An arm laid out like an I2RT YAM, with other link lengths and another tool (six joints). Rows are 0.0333 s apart.
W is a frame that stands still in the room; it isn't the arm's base.
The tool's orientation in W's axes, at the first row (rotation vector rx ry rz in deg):
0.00 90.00 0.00
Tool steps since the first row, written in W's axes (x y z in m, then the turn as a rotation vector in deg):
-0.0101 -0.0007 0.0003 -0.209 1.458 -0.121
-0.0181 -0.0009 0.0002 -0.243 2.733 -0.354
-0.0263 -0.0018 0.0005 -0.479 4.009 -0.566
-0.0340 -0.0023 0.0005 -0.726 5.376 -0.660
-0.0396 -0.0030 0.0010 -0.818 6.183 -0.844
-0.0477 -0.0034 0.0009 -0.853 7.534 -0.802
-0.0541 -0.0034 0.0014 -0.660 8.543 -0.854
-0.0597 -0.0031 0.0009 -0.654 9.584 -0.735
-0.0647 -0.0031 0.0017 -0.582 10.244 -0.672
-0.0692 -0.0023 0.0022 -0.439 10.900 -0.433
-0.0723 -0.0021 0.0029 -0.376 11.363 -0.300
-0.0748 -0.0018 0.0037 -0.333 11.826 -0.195
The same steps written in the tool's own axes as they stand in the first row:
-0.0003 -0.0007 -0.0101 0.121 1.458 -0.209
-0.0002 -0.0009 -0.0181 0.354 2.733 -0.243
-0.0005 -0.0018 -0.0263 0.566 4.009 -0.479
-0.0005 -0.0023 -0.0340 0.660 5.376 -0.726
-0.0010 -0.0030 -0.0396 0.844 6.183 -0.818
-0.0009 -0.0034 -0.0477 0.802 7.534 -0.853
-0.0014 -0.0034 -0.0541 0.854 8.543 -0.660
-0.0009 -0.0031 -0.0597 0.735 9.584 -0.654
-0.0017 -0.0031 -0.0647 0.672 10.244 -0.582
-0.0022 -0.0023 -0.0692 0.433 10.900 -0.439
-0.0029 -0.0021 -0.0723 0.300 11.363 -0.376
-0.0037 -0.0018 -0.0748 0.195 11.826 -0.333

